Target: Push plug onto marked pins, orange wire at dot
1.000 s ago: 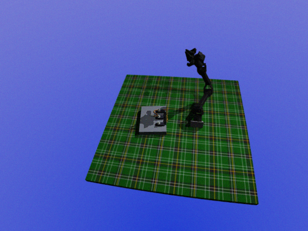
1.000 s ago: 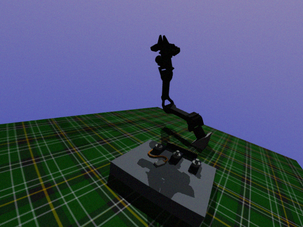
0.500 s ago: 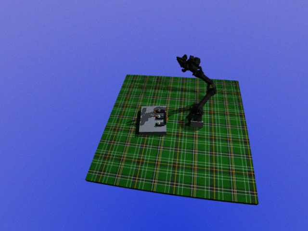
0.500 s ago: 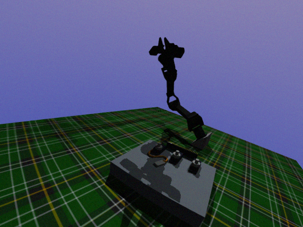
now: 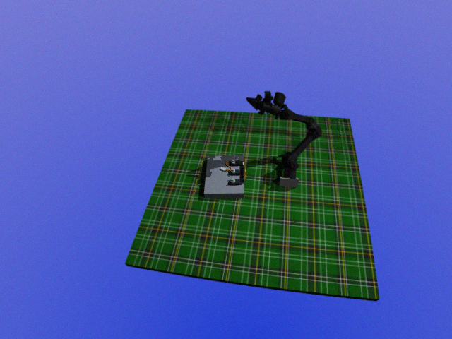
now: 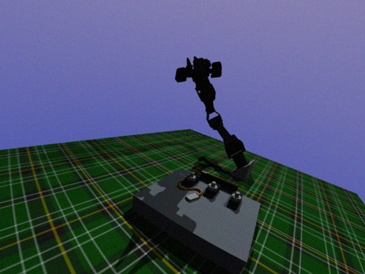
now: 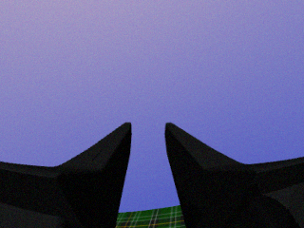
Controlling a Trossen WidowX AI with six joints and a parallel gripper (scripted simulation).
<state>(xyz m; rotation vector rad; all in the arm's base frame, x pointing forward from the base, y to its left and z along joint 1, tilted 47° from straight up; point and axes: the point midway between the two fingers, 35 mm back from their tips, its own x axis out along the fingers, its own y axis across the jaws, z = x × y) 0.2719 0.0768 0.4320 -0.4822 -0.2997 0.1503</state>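
Now: the grey holder 190 mm ahead of my gripper tip, 220 mm to the left of it and 420 mm below it. Round my gripper tip: dark pin strip 30 mm ahead, 220 mm to the left, 380 mm below.
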